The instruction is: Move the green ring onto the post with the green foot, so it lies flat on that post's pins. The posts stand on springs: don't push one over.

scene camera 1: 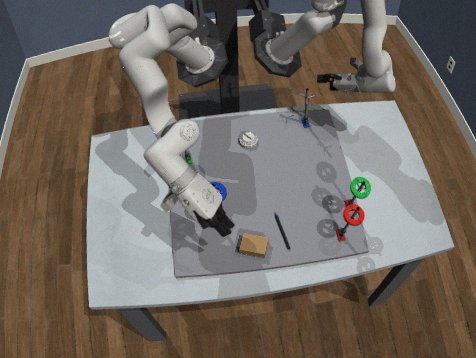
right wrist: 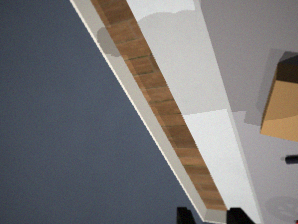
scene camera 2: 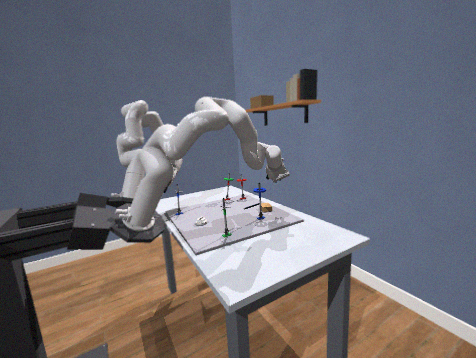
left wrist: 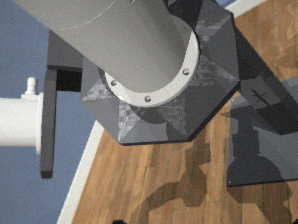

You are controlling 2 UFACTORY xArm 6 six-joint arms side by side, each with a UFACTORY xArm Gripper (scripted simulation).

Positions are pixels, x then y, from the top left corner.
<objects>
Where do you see a grey mat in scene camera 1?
300, 173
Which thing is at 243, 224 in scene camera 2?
A grey mat.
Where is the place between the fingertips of my right gripper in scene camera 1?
229, 231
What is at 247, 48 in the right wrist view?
A grey mat.
</objects>
